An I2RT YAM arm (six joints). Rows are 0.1 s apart.
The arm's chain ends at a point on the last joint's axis. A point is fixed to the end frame.
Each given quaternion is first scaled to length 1.
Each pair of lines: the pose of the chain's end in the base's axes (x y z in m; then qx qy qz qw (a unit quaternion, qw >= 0)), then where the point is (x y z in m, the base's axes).
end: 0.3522, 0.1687, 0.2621, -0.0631, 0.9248, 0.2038, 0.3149
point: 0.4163 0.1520 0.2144
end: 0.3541, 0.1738, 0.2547, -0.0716, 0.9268, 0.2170, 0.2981
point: 0.4171 0.1598 0.2048
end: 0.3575, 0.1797, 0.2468, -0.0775, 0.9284, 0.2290, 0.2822
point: 0.4193 0.1681 0.1948
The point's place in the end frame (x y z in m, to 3 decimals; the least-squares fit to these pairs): -0.022 -0.047 0.063
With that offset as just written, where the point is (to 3 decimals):
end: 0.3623, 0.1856, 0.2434, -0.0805, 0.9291, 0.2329, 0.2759
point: 0.424 0.175 0.191
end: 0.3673, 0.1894, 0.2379, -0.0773, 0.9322, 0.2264, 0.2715
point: 0.428 0.177 0.185
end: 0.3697, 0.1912, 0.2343, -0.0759, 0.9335, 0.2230, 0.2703
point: 0.430 0.179 0.181
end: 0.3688, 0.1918, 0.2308, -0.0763, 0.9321, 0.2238, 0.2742
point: 0.430 0.179 0.178
